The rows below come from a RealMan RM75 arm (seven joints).
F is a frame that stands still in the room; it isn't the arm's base.
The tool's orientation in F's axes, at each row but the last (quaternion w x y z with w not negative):
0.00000, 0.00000, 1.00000, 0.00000
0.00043, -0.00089, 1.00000, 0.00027
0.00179, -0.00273, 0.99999, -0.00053
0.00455, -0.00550, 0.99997, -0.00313
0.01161, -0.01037, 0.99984, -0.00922
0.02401, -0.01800, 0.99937, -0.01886
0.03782, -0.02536, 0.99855, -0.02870
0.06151, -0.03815, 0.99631, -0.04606
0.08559, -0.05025, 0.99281, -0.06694
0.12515, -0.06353, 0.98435, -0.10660
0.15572, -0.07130, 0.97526, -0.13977
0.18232, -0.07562, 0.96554, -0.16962
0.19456, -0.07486, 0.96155, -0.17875
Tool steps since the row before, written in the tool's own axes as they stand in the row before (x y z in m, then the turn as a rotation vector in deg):
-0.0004, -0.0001, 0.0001, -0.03, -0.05, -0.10
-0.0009, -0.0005, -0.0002, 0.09, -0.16, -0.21
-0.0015, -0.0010, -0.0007, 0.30, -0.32, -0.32
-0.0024, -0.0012, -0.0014, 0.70, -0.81, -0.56
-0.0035, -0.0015, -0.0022, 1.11, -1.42, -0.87
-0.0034, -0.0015, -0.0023, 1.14, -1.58, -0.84
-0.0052, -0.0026, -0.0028, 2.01, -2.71, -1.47
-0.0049, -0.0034, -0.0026, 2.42, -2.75, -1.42
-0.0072, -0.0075, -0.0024, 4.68, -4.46, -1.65
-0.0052, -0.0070, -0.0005, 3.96, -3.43, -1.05
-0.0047, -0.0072, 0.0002, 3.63, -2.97, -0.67
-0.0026, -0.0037, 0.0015, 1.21, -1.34, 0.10
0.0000, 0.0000, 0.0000, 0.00, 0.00, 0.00
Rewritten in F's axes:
0.0004, -0.0001, -0.0001, 0.03, -0.05, 0.10
0.0009, -0.0005, 0.0002, -0.09, -0.16, 0.21
0.0015, -0.0010, 0.0007, -0.30, -0.32, 0.32
0.0024, -0.0012, 0.0014, -0.70, -0.81, 0.56
0.0035, -0.0014, 0.0023, -1.10, -1.43, 0.87
0.0033, -0.0013, 0.0025, -1.12, -1.59, 0.85
0.0051, -0.0022, 0.0033, -1.98, -2.73, 1.48
0.0048, -0.0027, 0.0035, -2.38, -2.80, 1.38
0.0073, -0.0063, 0.0046, -4.49, -4.71, 1.48
0.0056, -0.0059, 0.0033, -3.74, -3.72, 0.85
0.0052, -0.0060, 0.0033, -3.35, -3.32, 0.46
0.0033, -0.0034, 0.0008, -0.97, -1.53, -0.01
0.0000, 0.0000, 0.0000, 0.00, 0.00, 0.00

